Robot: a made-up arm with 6 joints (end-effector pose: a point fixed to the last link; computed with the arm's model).
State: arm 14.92 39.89 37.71 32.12 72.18 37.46
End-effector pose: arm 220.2 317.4 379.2 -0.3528 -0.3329 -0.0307 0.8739
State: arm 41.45 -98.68 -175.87 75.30 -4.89 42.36
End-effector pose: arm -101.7 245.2 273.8 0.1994 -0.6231 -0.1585 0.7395
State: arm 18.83 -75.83 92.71 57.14 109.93 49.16
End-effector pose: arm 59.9 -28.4 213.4 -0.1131 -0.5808 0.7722 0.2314
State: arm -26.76 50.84 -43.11 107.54 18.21 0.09
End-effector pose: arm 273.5 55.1 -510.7 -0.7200 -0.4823 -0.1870 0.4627
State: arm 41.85 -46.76 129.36 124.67 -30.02 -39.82
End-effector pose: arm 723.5 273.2 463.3 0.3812 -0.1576 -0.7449 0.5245
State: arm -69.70 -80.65 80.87 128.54 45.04 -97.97
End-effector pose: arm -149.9 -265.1 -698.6 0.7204 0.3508 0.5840 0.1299
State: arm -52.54 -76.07 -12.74 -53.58 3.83 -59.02
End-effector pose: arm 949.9 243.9 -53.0 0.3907 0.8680 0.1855 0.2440
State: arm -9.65 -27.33 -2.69 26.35 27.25 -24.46
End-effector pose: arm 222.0 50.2 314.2 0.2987 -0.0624 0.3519 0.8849
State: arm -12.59 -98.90 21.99 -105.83 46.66 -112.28
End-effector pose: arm -125.4 1039.5 -139.3 -0.3848 0.4626 -0.4709 0.6451
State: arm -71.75 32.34 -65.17 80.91 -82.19 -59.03
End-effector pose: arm -35.0 155.1 -194.9 -0.2883 0.4116 -0.2897 0.8146
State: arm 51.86 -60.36 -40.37 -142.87 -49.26 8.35
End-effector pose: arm 471.2 1212.7 263.0 0.2593 0.8124 0.5184 0.0633
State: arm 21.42 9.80 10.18 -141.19 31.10 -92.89
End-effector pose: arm 1230.0 304.8 -52.5 0.0687 0.7405 -0.6678 0.0313
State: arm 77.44 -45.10 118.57 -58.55 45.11 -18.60
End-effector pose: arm 450.0 610.9 -519.2 -0.8596 -0.2738 -0.1140 0.4162
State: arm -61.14 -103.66 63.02 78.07 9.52 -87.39
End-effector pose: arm 208.8 -217.2 -355.3 0.3287 0.3893 0.8208 0.2583
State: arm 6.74 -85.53 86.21 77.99 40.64 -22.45
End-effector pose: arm 494.0 -16.5 139.0 0.0221 0.0241 0.9984 0.0454
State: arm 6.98 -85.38 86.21 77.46 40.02 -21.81
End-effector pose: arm 488.7 -15.5 144.0 0.0154 0.0201 0.9989 0.0401
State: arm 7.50 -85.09 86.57 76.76 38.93 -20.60
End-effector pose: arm 481.4 -12.2 153.9 0.0028 0.0138 0.9995 0.0275
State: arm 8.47 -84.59 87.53 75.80 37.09 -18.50
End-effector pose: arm 470.5 -5.5 171.0 -0.0191 0.0046 0.9998 0.0023
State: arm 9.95 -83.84 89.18 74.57 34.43 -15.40
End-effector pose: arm 454.6 4.9 195.3 0.0501 0.0063 -0.9980 0.0376
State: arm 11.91 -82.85 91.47 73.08 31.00 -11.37
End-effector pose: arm 432.1 18.4 224.9 0.0881 0.0165 -0.9917 0.0924
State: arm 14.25 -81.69 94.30 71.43 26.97 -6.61
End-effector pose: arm 402.8 33.8 256.2 0.1286 0.0224 -0.9785 0.1599
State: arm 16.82 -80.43 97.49 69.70 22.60 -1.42
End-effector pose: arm 367.7 49.7 285.7 0.1672 0.0214 -0.9573 0.2351
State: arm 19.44 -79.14 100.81 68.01 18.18 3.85
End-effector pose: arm 329.2 64.4 310.4 0.1996 0.0123 -0.9291 0.3112
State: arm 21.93 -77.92 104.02 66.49 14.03 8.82
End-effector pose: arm 291.3 76.9 328.7 0.2236 -0.0039 -0.8969 0.3815
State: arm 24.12 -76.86 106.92 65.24 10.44 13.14
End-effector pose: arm 257.5 86.9 341.0 0.2393 -0.0241 -0.8649 0.4406
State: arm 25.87 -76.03 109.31 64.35 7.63 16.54
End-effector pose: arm 230.9 94.3 348.4 0.2479 -0.0441 -0.8372 0.4855
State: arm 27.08 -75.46 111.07 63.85 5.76 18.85
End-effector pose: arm 213.4 99.4 352.8 0.2517 -0.0598 -0.8171 0.5152
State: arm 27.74 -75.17 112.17 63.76 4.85 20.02
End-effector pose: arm 205.5 102.6 355.5 0.2526 -0.0692 -0.8060 0.5308
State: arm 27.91 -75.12 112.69 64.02 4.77 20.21
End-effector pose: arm 205.9 104.3 357.5 0.2520 -0.0720 -0.8032 0.5350
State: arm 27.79 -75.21 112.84 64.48 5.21 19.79
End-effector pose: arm 211.4 105.1 358.9 0.2506 -0.0707 -0.8056 0.5322
